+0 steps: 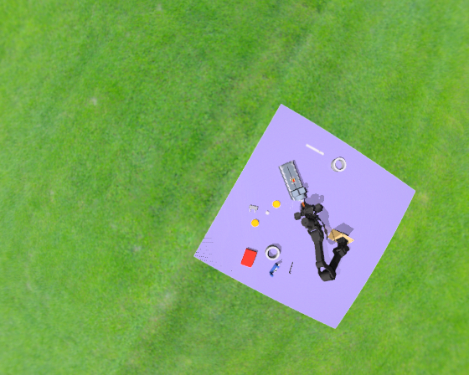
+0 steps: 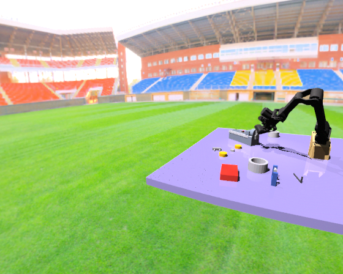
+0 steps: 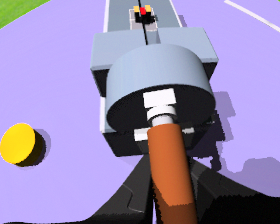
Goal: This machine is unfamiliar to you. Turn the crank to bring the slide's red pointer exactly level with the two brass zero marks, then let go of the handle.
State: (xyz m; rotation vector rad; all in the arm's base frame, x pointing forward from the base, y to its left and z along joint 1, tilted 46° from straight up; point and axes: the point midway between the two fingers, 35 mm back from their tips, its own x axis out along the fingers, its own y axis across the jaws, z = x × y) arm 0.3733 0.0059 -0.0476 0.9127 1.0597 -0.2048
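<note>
The red pointer is 13 cm ahead of my gripper tip, 9 cm to the right of it and 1 cm below it. Round my gripper tip: brown crank handle (1 cm behind, 1 cm to the left, 2 cm above); white bar (12 cm ahead, 39 cm to the right, 9 cm below); small grey bracket (24 cm ahead, 23 cm to the left, 9 cm below).
</note>
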